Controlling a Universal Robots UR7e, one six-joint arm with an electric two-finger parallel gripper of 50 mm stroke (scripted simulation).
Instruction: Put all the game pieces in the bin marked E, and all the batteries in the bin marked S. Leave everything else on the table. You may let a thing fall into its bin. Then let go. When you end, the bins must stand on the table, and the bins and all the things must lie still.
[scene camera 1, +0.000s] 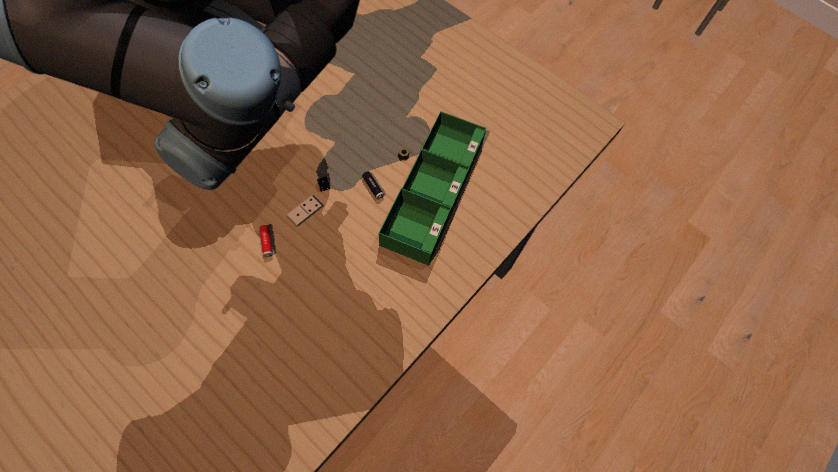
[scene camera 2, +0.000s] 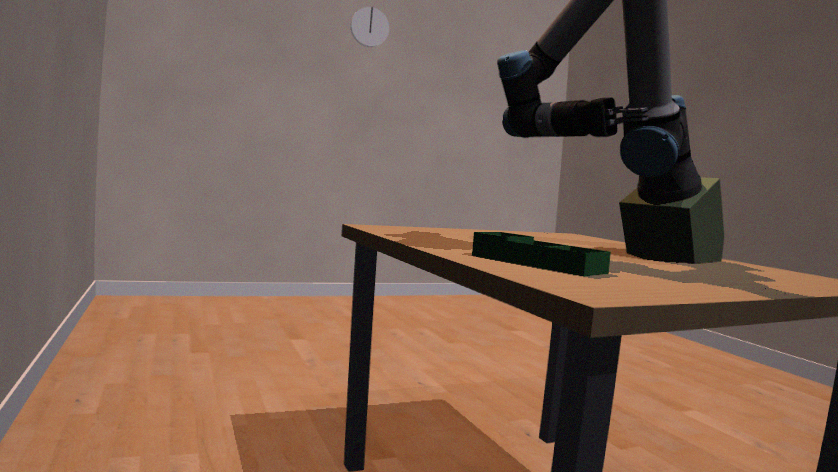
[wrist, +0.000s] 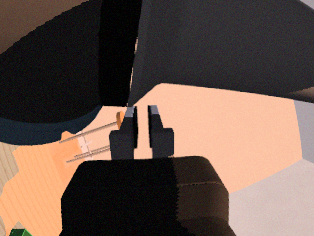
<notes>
I see my gripper (scene camera 2: 645, 114) and a green three-compartment bin (scene camera 1: 418, 217).
The green three-compartment bin also shows in scene camera 2 (scene camera 2: 524, 250). My gripper is seen too in the wrist view (wrist: 142, 118).
</notes>
